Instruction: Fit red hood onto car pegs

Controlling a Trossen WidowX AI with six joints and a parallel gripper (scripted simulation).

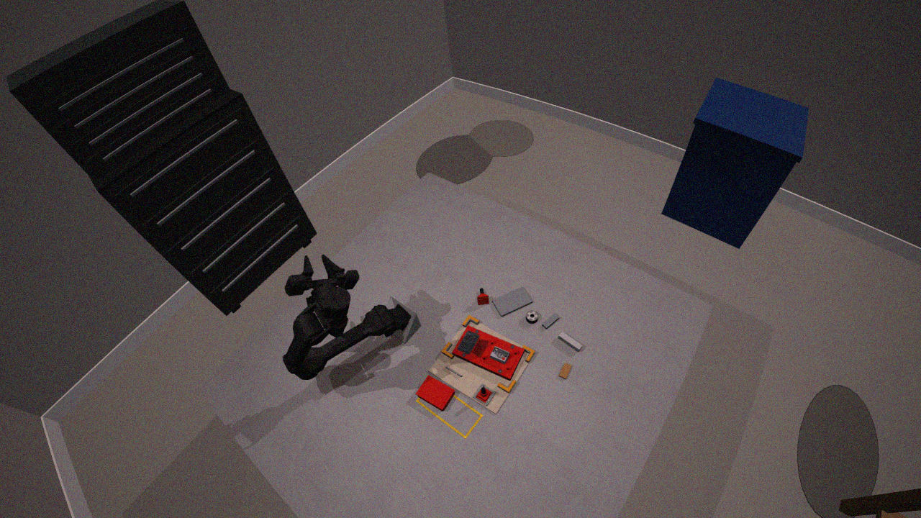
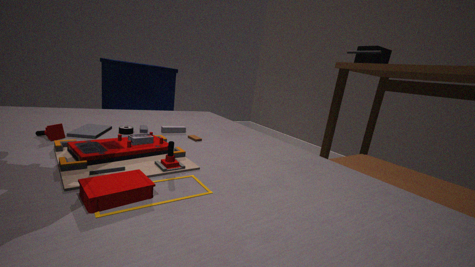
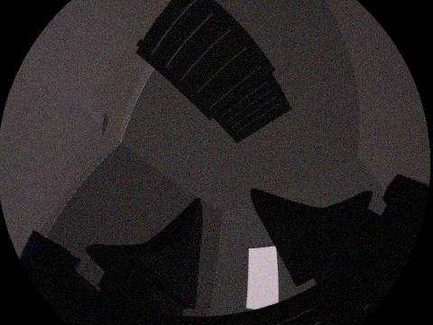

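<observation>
Now: the red hood 390 mm below my gripper tip, 360 mm ahead of it and 20 mm to the left of it. From my gripper tip the other things lie so: small wooden block: 610 mm ahead, 400 mm below, 340 mm to the left; pale baseplate: 400 mm ahead, 390 mm below, 200 mm to the left; grey engine block: 430 mm ahead, 380 mm below, 240 mm to the left.
</observation>
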